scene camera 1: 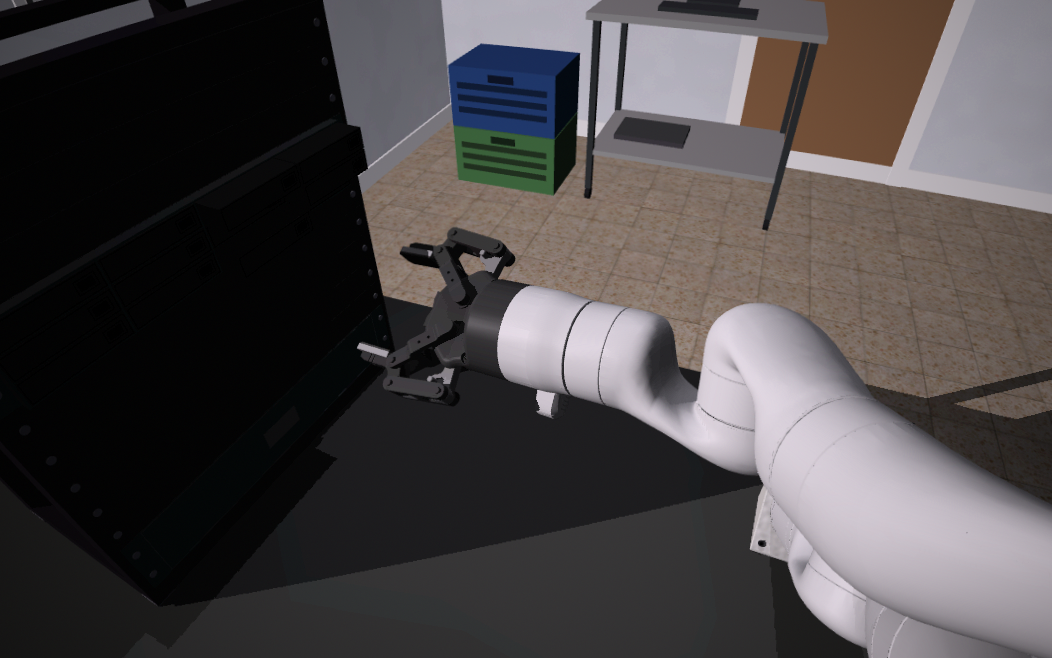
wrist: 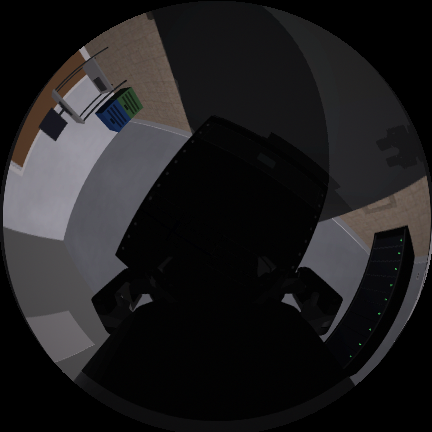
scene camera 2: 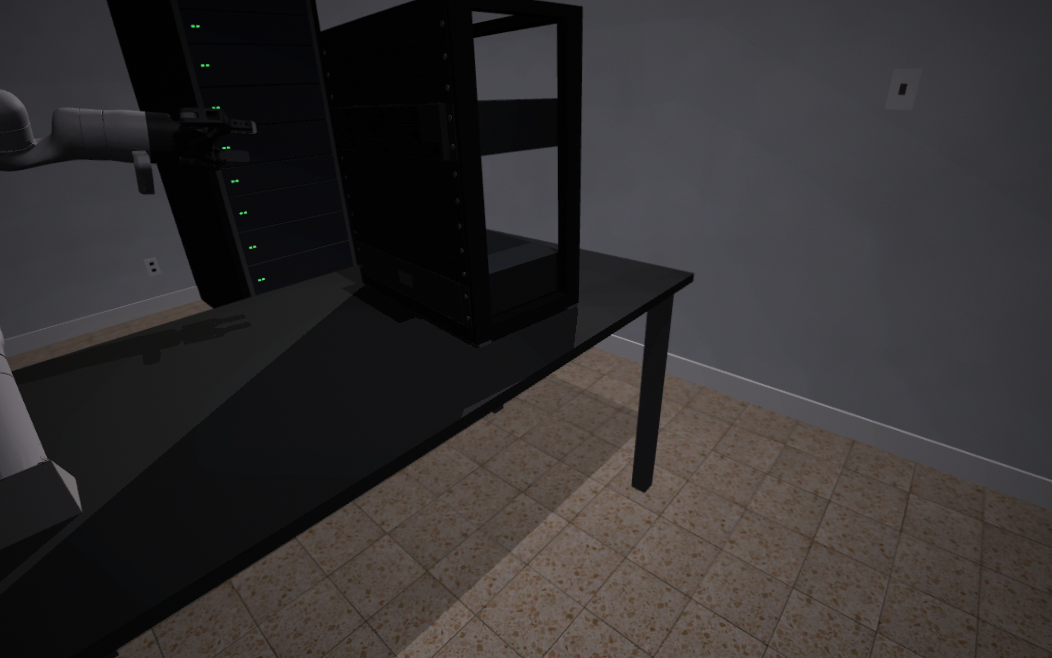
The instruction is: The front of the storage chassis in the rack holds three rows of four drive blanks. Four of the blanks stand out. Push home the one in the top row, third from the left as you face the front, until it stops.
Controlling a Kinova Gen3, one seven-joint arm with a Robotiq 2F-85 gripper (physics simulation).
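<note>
The storage chassis is a very dark band across the rack. In scene camera 1, the top-row third blank seems to stand out, its left end forming a step beside the second. The top-row fourth blank also seems to stand out at the far right end. The other raised blanks are too dark to tell. My gripper is open and empty, in front of the rack with a gap, near chassis height. In the wrist view the blanks are unreadable.
The rack stands on a dark table. A tall cabinet with green lights stands beyond it. Blue and green drawer boxes and a grey shelf table stand beyond the table.
</note>
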